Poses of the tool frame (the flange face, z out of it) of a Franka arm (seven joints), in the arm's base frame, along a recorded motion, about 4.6 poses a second.
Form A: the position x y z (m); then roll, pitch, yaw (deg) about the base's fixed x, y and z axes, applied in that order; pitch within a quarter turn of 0, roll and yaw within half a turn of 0.
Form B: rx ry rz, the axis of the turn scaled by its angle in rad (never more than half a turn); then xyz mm. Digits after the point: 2 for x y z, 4 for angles.
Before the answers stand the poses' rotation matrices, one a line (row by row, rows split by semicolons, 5 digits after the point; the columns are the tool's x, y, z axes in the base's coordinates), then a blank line. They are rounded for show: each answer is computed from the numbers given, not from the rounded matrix.
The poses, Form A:
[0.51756, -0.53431, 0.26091, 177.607, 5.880, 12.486]
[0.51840, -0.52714, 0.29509, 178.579, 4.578, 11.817]
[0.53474, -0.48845, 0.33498, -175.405, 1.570, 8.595]
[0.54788, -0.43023, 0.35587, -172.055, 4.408, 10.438]
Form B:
0.97121 0.22019 -0.09091; 0.21506 -0.97457 -0.06290; -0.10245 0.04153 -0.99387
0.97568 0.20666 -0.07302; 0.20413 -0.97810 -0.04061; -0.07982 0.02472 -0.99650
0.98840 0.14680 -0.03898; 0.14939 -0.98592 0.07513; -0.02740 -0.08008 -0.99641
0.98054 0.16898 -0.09990; 0.18064 -0.97594 0.12214; -0.07686 -0.13781 -0.98747

[3.0666, 0.3388, -0.1505, 517.56, -534.31, 260.91]
[3.0898, 0.3213, -0.1195, 518.40, -527.14, 295.09]
[-3.0548, -0.2279, 0.0511, 534.74, -488.45, 334.98]
[-2.9959, -0.2656, 0.1343, 547.88, -430.23, 355.87]

